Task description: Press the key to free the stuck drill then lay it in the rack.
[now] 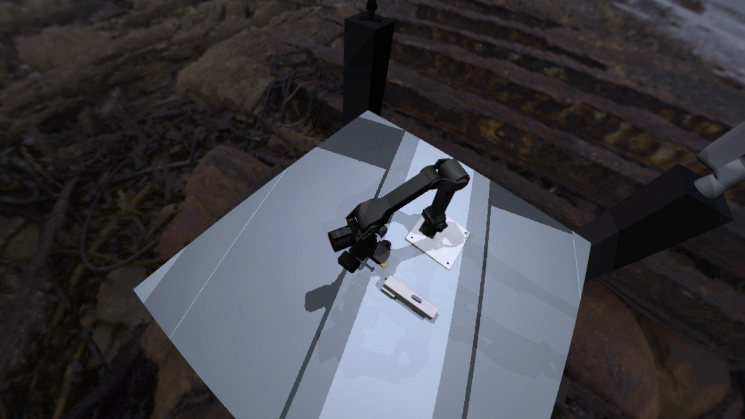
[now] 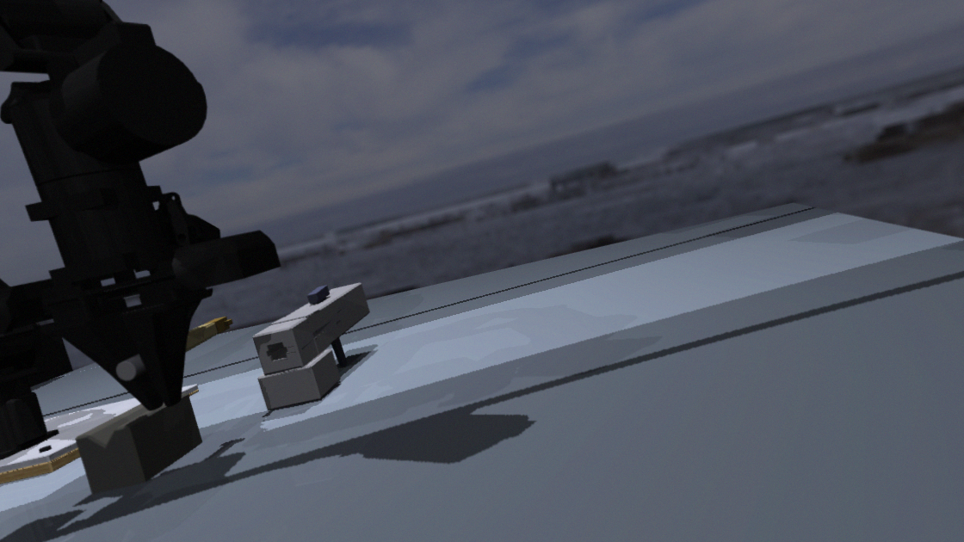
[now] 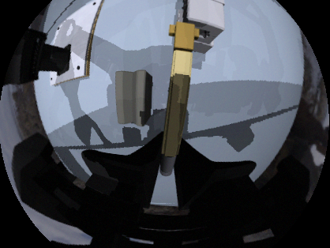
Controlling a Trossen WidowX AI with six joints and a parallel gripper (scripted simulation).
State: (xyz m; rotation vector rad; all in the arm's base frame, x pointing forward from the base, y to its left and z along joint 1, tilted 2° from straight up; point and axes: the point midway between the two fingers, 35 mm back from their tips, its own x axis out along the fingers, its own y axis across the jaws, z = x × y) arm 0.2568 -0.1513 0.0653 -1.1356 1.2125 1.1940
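My gripper tip is 40 mm to the right of the drill and 40 mm below it. From my gripper tip the other things lie so: grey fixture block 30 mm ahead, 200 mm to the left; then rack 50 mm behind, 40 mm to the left, 30 mm below; then dark key 30 mm ahead, 230 mm to the left.
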